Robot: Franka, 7 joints.
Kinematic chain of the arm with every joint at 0, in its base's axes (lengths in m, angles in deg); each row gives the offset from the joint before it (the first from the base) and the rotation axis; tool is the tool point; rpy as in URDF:
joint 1: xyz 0 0 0.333 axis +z
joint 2: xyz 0 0 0 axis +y
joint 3: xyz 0 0 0.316 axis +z
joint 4: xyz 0.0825 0 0 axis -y
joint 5: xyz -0.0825 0 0.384 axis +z
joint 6: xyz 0 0 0 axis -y
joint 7: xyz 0.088 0 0 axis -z
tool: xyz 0 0 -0.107 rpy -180 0 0
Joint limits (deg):
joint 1: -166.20..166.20
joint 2: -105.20..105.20
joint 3: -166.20..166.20
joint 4: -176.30..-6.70
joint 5: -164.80..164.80
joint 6: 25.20..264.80
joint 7: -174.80..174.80
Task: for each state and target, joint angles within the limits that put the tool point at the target. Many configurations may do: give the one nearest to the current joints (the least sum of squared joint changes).
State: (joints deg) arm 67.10 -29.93 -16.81 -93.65 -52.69 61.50 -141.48
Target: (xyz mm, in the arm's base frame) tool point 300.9 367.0 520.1
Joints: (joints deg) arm 73.68 -3.30 -10.73 -110.56 -47.88 65.78 -141.48
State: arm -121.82 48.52 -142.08 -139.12 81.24 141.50 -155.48
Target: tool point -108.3 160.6 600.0
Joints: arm -99.40 97.52 -148.78 -167.28 82.76 146.35 -155.48
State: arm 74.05 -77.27 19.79 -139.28 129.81 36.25 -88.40
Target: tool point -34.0 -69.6 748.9
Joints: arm 79.92 -84.32 -10.22 -149.84 133.38 28.14 -88.40
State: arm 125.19 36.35 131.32 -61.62 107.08 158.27 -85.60
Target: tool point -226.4 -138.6 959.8
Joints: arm 117.72 56.55 159.26 -94.63 114.10 168.42 -85.60
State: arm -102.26 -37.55 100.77 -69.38 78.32 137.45 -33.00
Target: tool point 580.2 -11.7 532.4
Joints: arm -93.26 -38.94 78.60 -114.99 77.24 137.15 -33.00
